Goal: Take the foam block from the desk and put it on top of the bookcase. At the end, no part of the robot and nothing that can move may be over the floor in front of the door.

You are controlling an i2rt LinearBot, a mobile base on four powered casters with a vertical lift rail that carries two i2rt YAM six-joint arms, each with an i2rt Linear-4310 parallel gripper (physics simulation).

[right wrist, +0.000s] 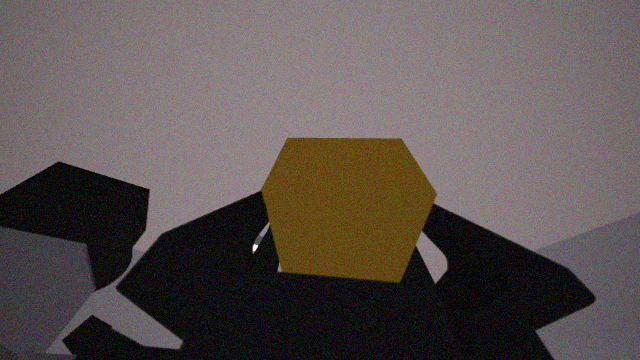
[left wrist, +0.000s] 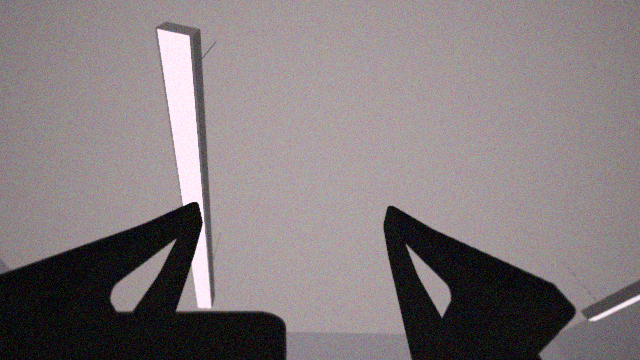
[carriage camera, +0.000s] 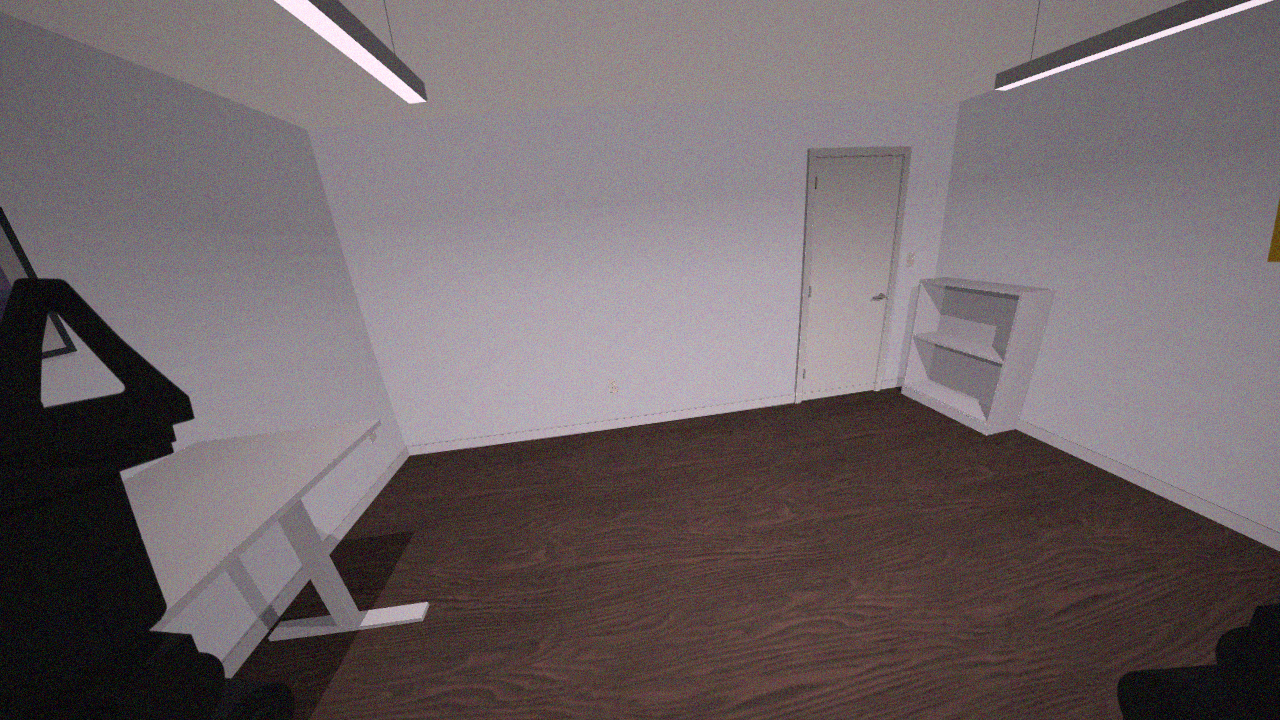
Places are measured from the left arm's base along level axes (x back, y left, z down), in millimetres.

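Pixels of known places: left gripper, fingertip midpoint: (left wrist: pixel 295 213); right gripper, fingertip midpoint: (right wrist: pixel 340 185).
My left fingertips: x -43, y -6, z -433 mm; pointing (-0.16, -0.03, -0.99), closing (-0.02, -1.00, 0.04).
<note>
Behind a point stands the place of what it marks.
The yellow foam block (right wrist: pixel 349 210) @(x -14, y -701, z -400 mm) is held between the fingers of my right gripper (right wrist: pixel 340 185) @(x -30, y -681, z -443 mm), which is shut on it. At the right edge of the carriage view a sliver of the yellow block (carriage camera: pixel 1274 232) @(x -82, y -648, z -405 mm) shows. My left gripper (left wrist: pixel 295 213) @(x -43, y -6, z -433 mm) is open and empty and points at the ceiling; part of it shows dark at the left of the carriage view. The white bookcase (carriage camera: pixel 1035 358) @(x -2240, y -2979, z 556 mm) stands at the far right against the right wall, beside the closed door (carriage camera: pixel 850 277) @(x -2995, y -1972, z 20 mm). The white desk (carriage camera: pixel 223 488) @(x -677, y 1037, z 180 mm) stands at the left, partly hidden behind my left arm.
Brown wood floor (carriage camera: pixel 716 555) @(x -1276, y -551, z 1131 mm) lies between me, the door and the bookcase. The desk's leg and foot (carriage camera: pixel 393 615) reach out at the lower left. A picture frame (carriage camera: pixel 17 241) @(x -790, y 1552, z -614 mm) hangs on the left wall. Ceiling lights (carriage camera: pixel 1118 49) (left wrist: pixel 185 125) hang overhead. A dark part of my right arm (carriage camera: pixel 1217 680) @(x -32, y -674, z -142 mm) shows lower right.
</note>
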